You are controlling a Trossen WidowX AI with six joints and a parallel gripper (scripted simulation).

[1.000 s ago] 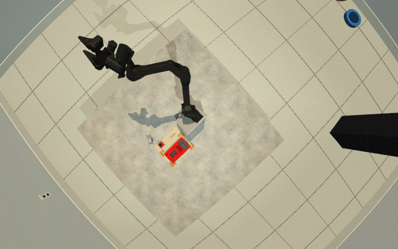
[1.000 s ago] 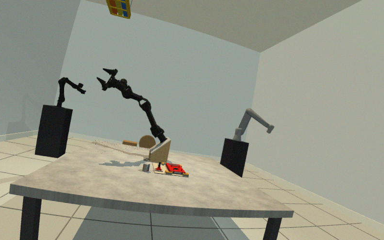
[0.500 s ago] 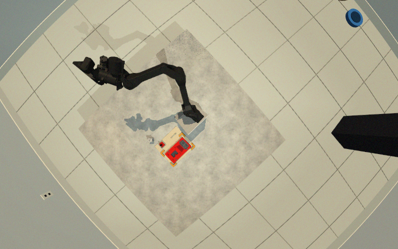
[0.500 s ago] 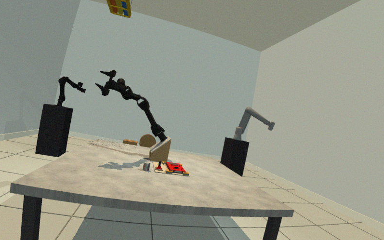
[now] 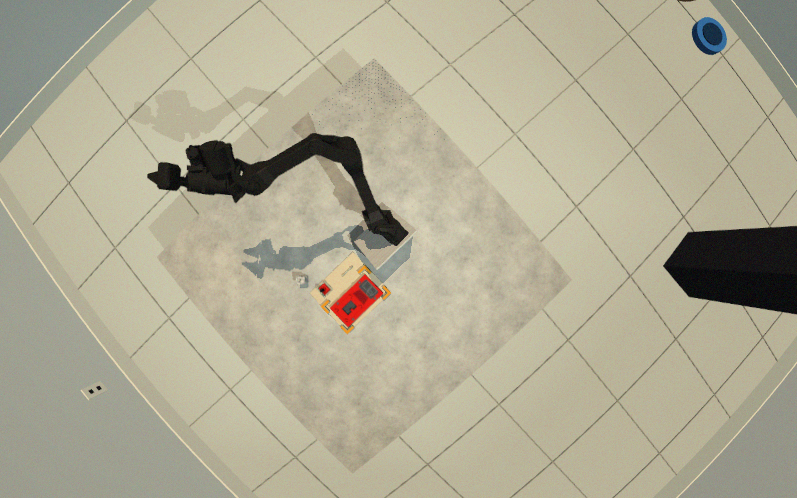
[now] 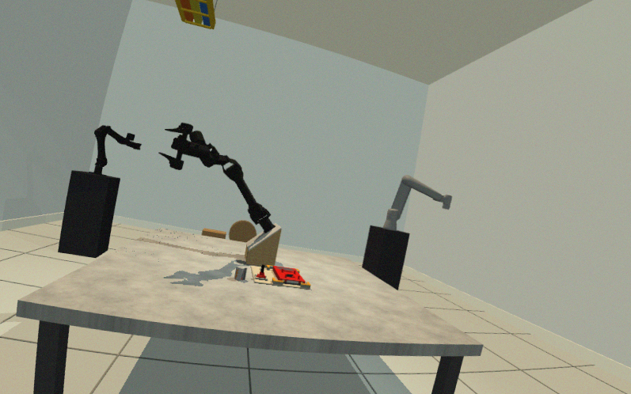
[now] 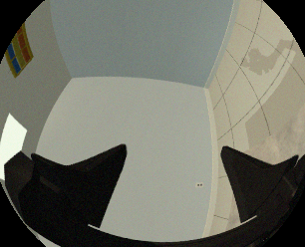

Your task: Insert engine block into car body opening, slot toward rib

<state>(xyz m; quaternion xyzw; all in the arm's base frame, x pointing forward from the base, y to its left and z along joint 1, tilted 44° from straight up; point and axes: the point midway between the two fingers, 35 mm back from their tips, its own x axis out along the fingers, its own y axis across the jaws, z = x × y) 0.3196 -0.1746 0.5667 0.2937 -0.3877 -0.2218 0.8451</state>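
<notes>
My gripper tip is 44 cm above the grey engine block, 39 cm to the right of it and 6 cm short of it.
</notes>
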